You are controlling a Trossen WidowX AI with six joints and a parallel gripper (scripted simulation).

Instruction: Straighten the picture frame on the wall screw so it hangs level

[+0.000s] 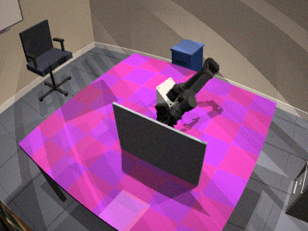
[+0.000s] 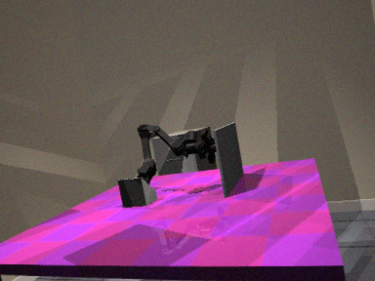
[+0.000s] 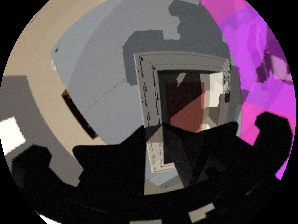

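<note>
My gripper tip is 2 cm to the right of the picture frame and 5 cm above it. The rest, counted from my gripper tip: grey wall panel: 2 cm ahead, 1 cm to the left, 6 cm below.
</note>
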